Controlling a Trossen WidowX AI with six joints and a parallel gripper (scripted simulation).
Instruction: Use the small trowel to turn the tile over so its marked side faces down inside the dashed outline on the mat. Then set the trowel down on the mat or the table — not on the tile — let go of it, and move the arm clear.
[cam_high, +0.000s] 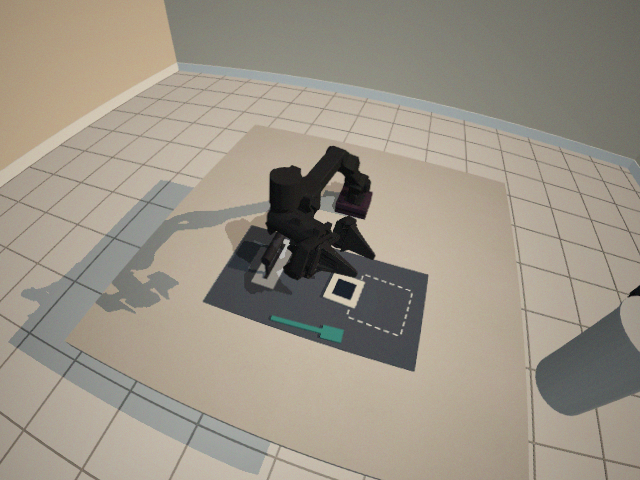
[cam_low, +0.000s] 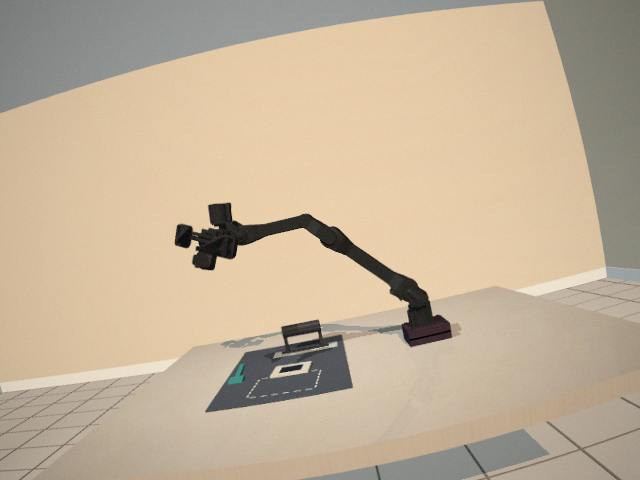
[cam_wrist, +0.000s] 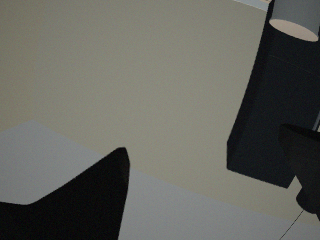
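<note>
My gripper tip is 35 cm above the trowel, 32 cm to the left of it and 20 cm past it. The rest, counted from my gripper tip: tile 38 cm below, 18 cm behind, 7 cm to the right; green flat tool 38 cm below, 10 cm to the right, 2 cm behind; dark mat 41 cm below, 15 cm behind, 14 cm to the right.
</note>
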